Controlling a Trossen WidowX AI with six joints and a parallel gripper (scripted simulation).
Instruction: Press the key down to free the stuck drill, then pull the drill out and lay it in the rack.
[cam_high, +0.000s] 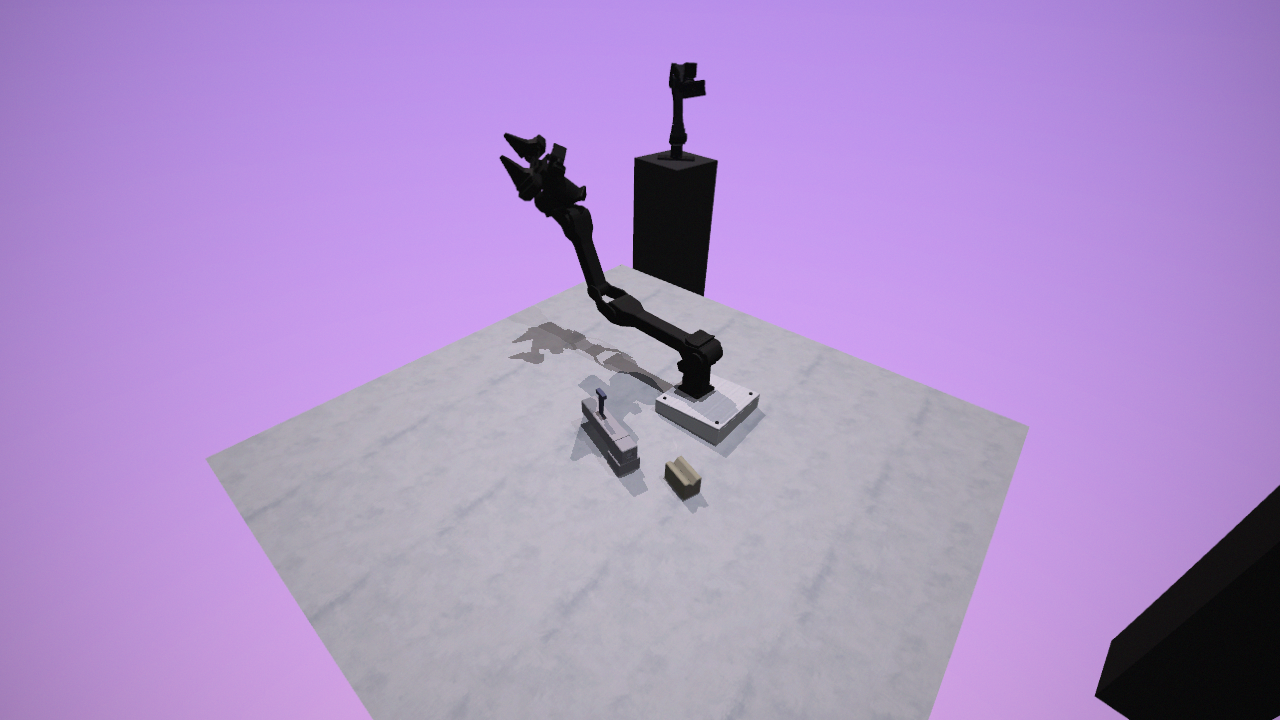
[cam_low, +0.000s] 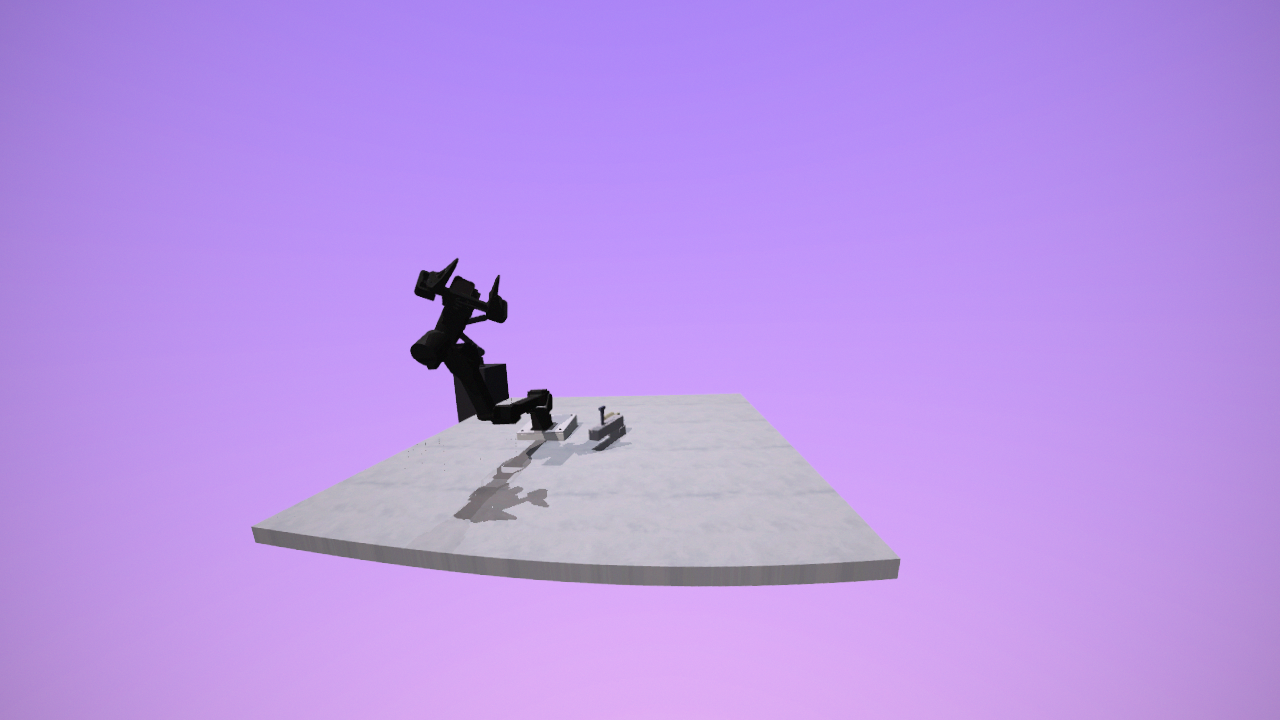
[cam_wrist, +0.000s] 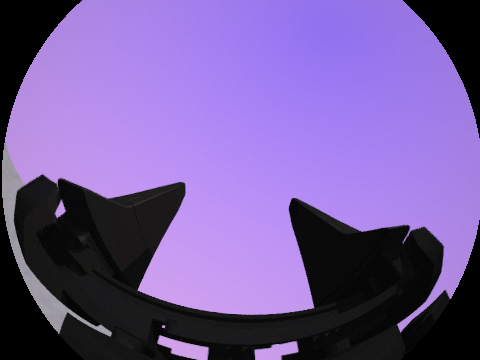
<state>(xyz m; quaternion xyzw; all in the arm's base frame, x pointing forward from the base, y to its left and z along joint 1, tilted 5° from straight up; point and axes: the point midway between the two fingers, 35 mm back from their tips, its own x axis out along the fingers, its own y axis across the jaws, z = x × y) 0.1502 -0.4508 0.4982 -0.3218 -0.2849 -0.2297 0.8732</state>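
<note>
Now: the key 90 mm ahead of my gripper tip, 450 mm to the left of it and 430 mm below it. From my gripper tip the other things lie so: rack (60 mm ahead, 660 mm to the left, 500 mm below); long grey block (100 mm ahead, 480 mm to the left, 480 mm below); drill (100 mm ahead, 500 mm to the left, 470 mm below).
</note>
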